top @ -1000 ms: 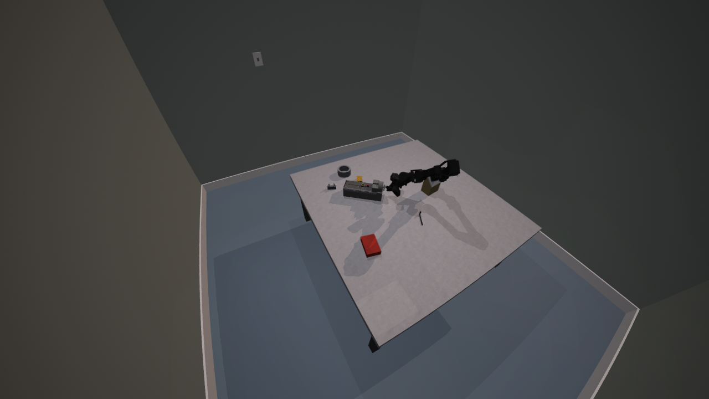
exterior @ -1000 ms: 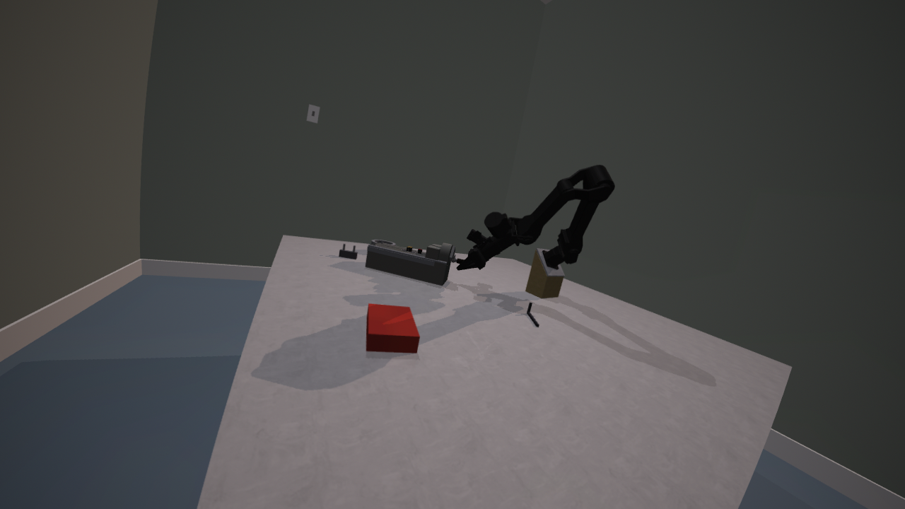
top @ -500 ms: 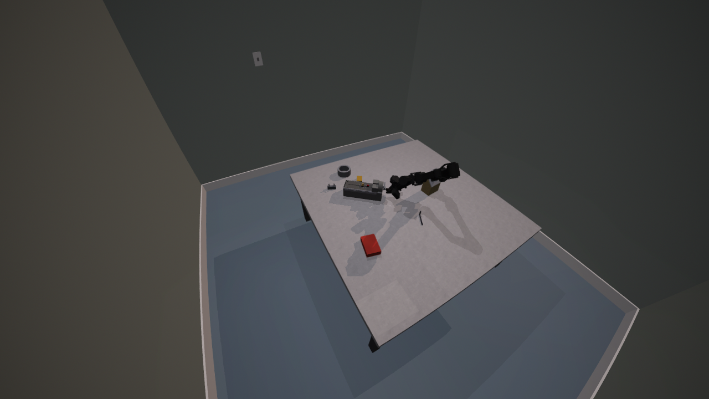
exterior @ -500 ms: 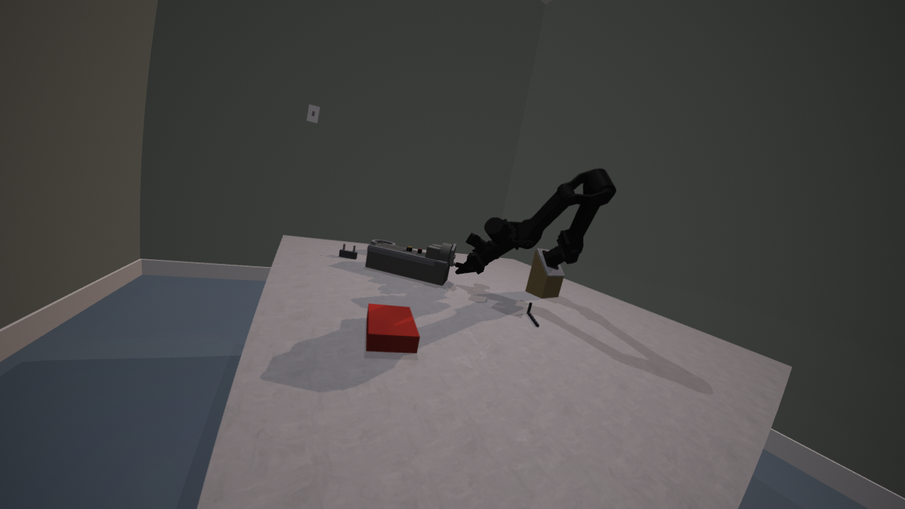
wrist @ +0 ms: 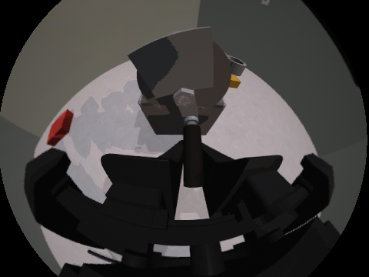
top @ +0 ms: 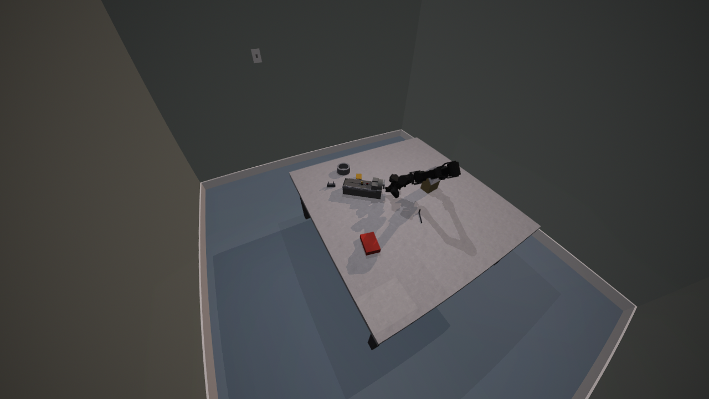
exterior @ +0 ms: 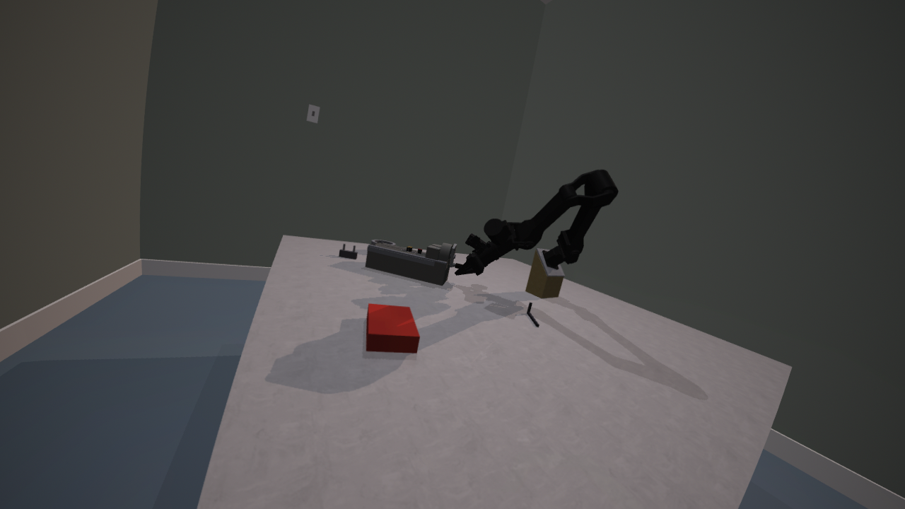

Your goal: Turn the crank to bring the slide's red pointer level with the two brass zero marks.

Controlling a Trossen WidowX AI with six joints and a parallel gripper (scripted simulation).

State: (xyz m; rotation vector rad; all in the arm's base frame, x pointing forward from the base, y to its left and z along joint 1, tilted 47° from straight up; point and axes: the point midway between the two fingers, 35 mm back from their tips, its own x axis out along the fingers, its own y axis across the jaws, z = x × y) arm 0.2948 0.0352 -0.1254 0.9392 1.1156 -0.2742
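Now: gripper tip 10 mm past the black crank handle, 10 mm to the right of it and 30 mm below it. The rest, counted from my gripper tip: yellow block (90 mm ahead, 230 mm to the right, 20 mm below); then red pointer (110 mm ahead, 70 mm to the right, 50 mm above); then black bent key (100 mm behind, 260 mm to the left, 20 mm below).
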